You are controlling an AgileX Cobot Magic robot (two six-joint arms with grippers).
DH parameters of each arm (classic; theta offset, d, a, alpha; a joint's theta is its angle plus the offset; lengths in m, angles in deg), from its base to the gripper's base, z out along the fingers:
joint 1: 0 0.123 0 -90
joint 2: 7.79 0 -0.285 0
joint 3: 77.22 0 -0.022 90
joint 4: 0 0.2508 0 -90
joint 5: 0 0 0.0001 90
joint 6: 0 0.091 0 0
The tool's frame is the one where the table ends.
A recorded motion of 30 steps. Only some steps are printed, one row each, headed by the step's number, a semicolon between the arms.
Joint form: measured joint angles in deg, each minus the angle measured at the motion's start. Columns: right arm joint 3, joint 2, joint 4, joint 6, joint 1, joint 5; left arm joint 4, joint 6, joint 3, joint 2, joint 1, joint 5.
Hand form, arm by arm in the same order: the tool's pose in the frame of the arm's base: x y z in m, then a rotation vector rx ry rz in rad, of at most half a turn. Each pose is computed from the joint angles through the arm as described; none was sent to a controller.
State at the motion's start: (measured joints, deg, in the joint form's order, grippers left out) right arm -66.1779 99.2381 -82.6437 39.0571 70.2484 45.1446; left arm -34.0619 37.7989 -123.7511 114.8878 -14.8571 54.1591
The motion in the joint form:
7: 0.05 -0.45 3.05 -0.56 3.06 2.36; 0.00 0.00 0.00 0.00 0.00 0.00
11: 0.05 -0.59 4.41 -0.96 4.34 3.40; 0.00 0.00 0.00 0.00 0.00 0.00
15: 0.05 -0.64 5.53 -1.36 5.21 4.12; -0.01 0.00 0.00 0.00 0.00 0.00
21: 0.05 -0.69 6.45 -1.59 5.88 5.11; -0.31 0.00 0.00 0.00 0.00 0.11
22: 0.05 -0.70 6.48 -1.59 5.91 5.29; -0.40 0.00 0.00 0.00 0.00 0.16
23: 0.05 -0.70 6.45 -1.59 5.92 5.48; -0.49 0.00 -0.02 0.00 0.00 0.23
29: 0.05 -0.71 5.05 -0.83 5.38 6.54; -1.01 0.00 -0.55 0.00 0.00 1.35
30: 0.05 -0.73 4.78 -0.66 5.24 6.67; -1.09 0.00 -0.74 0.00 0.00 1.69
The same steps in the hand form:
7: 0.1674 0.3282 0.2599 -1.4067 1.4991 -0.5140; 0.4325 -0.1575 0.3977 0.8273 1.9832 -0.4989
11: 0.1601 0.3294 0.2598 -1.4130 1.5082 -0.5110; 0.4325 -0.1575 0.3977 0.8273 1.9832 -0.4989
15: 0.1552 0.3302 0.2592 -1.4198 1.5169 -0.5096; 0.4325 -0.1575 0.3977 0.8273 1.9831 -0.4991
21: 0.1516 0.3301 0.2589 -1.4200 1.5281 -0.5152; 0.4322 -0.1578 0.3978 0.8267 1.9832 -0.5059
22: 0.1515 0.3299 0.2590 -1.4186 1.5294 -0.5178; 0.4321 -0.1579 0.3978 0.8268 1.9834 -0.5081
23: 0.1516 0.3296 0.2591 -1.4170 1.5298 -0.5214; 0.4320 -0.1580 0.3979 0.8270 1.9835 -0.5103
29: 0.1559 0.3273 0.2610 -1.3917 1.5260 -0.5489; 0.4301 -0.1587 0.3999 0.8370 1.9851 -0.5259
30: 0.1569 0.3269 0.2615 -1.3864 1.5254 -0.5528; 0.4296 -0.1588 0.4006 0.8406 1.9853 -0.5289

